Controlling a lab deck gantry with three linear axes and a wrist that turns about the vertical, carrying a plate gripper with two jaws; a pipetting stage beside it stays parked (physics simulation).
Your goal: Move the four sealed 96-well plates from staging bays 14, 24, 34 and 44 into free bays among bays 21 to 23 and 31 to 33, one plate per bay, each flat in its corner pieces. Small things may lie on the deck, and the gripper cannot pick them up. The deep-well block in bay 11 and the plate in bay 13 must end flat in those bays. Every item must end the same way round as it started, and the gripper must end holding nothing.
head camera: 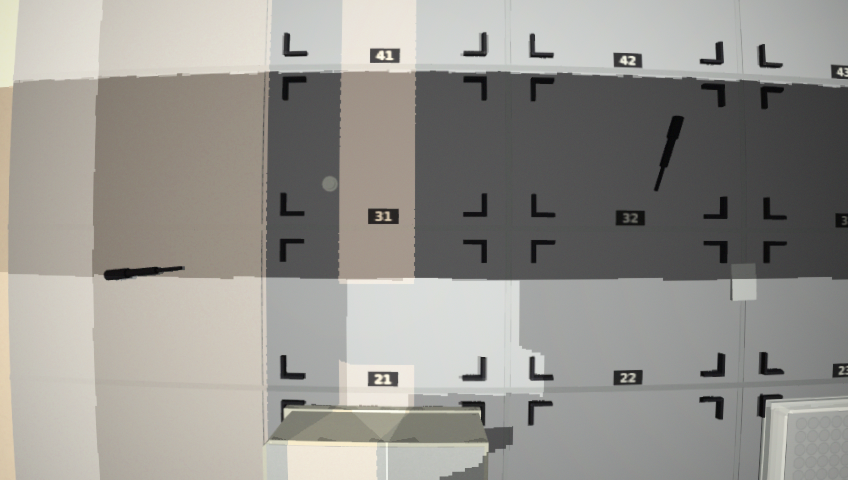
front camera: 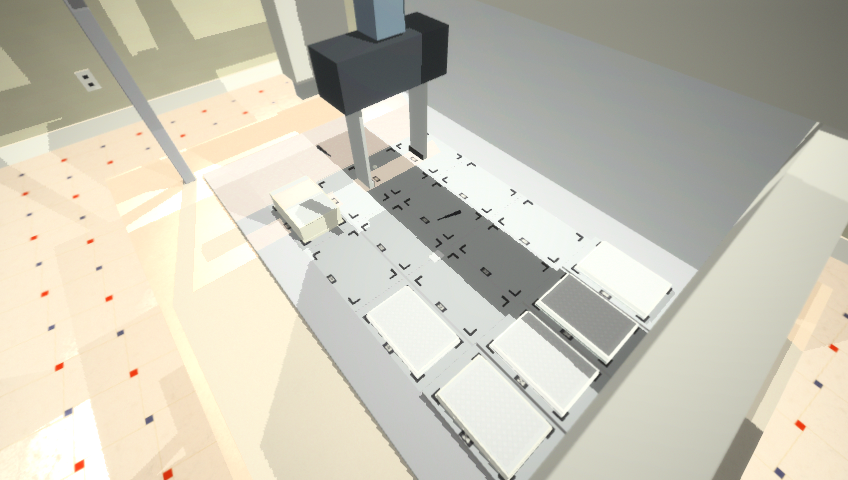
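Seen in the pictures: gripper, fingertip midpoint: (front camera: 392,167); robot's base, origin of the base link: (front camera: 274,207).
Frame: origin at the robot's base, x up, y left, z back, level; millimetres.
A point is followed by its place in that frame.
My gripper (front camera: 393,169) {y 150, x 158, z -220 mm} is open and empty, its jaws wide apart above the deck around bay 31; it does not show in the head view. Four white sealed plates stand at the right end of the deck: in bay 14 (front camera: 493,410) {y 43, x 29, z -557 mm}, bay 24 (front camera: 538,356) {y 144, x 29, z -551 mm}, bay 34 (front camera: 587,317) {y 249, x 29, z -561 mm} and bay 44 (front camera: 621,276) {y 357, x 29, z -556 mm}. The plate in bay 13 (front camera: 412,331) {y 37, x 14, z -400 mm} (head camera: 821,446) {y 58, x 14, z -359 mm} looks flat. The cream deep-well block (front camera: 297,202) {y 31, x 42, z -64 mm} (head camera: 333,463) {y 72, x 42, z -41 mm} sits in bay 11. No plate shows in bays 21 to 23 or 31 to 33.
A dark screwdriver-like tool (front camera: 449,215) {y 254, x 5, z -253 mm} (head camera: 669,148) {y 257, x 5, z -252 mm} lies in bay 32. Another such tool (front camera: 323,150) {y 173, x 5, z 97 mm} (head camera: 139,273) {y 172, x 5, z 98 mm} lies left of the bays. A small round disc (head camera: 329,183) {y 232, x 4, z -29 mm} lies in bay 31. A small pale block (front camera: 435,257) {y 165, x 1, z -311 mm} (head camera: 743,283) {y 167, x 1, z -309 mm} lies between bays 22 and 23.
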